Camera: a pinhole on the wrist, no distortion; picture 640 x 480 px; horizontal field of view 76.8 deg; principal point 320.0 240.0 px. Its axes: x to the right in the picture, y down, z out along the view. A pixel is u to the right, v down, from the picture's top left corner.
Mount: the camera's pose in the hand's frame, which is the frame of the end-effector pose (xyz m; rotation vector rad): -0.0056 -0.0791 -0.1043 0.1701 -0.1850 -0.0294
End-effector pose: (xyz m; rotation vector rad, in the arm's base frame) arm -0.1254 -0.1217 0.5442 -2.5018 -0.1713 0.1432
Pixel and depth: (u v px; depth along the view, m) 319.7 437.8 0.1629
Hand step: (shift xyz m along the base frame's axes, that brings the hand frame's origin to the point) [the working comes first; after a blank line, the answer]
In the camera's frame: -0.0001 0.0798 0.1629

-0.0464 0.0554 -0.0354
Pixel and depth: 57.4 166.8 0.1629
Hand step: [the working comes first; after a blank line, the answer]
In the camera's frame: -0.1060 -0.0295 0.1629

-0.1541 0.0993 0.0627
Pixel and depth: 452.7 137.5 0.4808
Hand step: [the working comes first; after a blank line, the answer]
In the camera's frame: 0.1580 -0.1221 0.4808

-0.0203 0.4519 -0.1299
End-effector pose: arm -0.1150 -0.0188 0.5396 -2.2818 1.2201 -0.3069
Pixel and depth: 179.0 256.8 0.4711
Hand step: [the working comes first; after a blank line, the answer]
In the camera's frame: -0.1645 0.0196 0.4711

0.0879 0.3805 -0.1879
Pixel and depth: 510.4 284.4 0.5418
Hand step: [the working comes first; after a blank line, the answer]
In the camera's frame: 0.2555 0.0596 0.5418

0.3734 0.0993 -0.3377
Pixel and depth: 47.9 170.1 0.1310
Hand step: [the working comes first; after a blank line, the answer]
In the camera's frame: -0.0883 -0.0227 0.1310

0.0187 0.1511 0.0687
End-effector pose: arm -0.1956 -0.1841 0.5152 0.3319 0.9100 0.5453
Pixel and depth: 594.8 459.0 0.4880
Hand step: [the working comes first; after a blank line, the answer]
In the camera's frame: 0.3322 0.2647 0.4880

0.4753 0.1840 0.1631
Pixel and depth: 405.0 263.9 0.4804
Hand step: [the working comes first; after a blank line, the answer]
In the camera's frame: 0.1011 0.0284 0.4804

0.3567 -0.1244 0.1521
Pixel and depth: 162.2 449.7 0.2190
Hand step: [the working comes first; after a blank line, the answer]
In the camera's frame: -0.0856 0.1137 0.2190

0.0275 -0.0787 0.1488
